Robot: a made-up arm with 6 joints. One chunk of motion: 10 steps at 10 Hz.
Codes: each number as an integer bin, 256 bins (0 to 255) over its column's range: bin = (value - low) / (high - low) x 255, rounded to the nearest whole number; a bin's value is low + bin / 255 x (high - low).
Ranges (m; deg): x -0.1..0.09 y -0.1..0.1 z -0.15..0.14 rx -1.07..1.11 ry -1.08..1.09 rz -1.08..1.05
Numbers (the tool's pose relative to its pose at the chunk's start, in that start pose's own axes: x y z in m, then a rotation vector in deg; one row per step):
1: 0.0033 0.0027 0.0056 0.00 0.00 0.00
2: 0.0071 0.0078 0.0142 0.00 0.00 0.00
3: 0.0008 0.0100 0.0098 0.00 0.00 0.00
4: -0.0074 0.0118 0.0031 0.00 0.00 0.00
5: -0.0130 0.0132 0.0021 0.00 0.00 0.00
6: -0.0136 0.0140 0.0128 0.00 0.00 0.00
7: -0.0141 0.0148 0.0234 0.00 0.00 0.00
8: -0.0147 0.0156 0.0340 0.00 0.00 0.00
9: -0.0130 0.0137 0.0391 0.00 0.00 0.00
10: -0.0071 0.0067 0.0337 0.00 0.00 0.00
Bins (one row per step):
1: 139 131 137 125 127 129
2: 144 137 144 125 127 129
3: 135 140 141 125 127 129
4: 124 143 135 125 127 129
5: 117 144 134 125 127 129
6: 116 145 143 125 127 129
7: 115 146 152 125 127 129
8: 114 147 162 125 127 129
9: 117 145 166 125 127 129
10: 125 136 162 125 127 129

